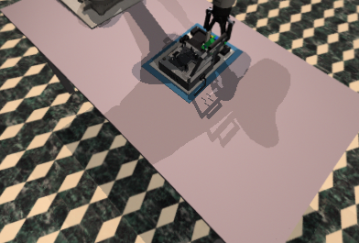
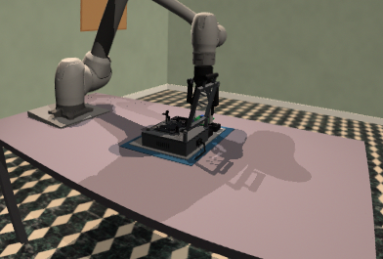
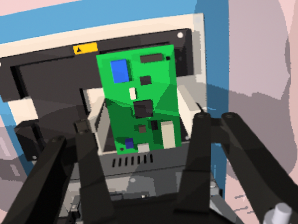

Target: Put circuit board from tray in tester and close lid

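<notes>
The black tester lies 20 mm behind my hand, 130 mm to the right of it and 40 mm above it. From my hand the other things lie so: green circuit board: 20 mm below; then clear lid: 70 mm ahead, 180 mm to the right, 110 mm above.
</notes>
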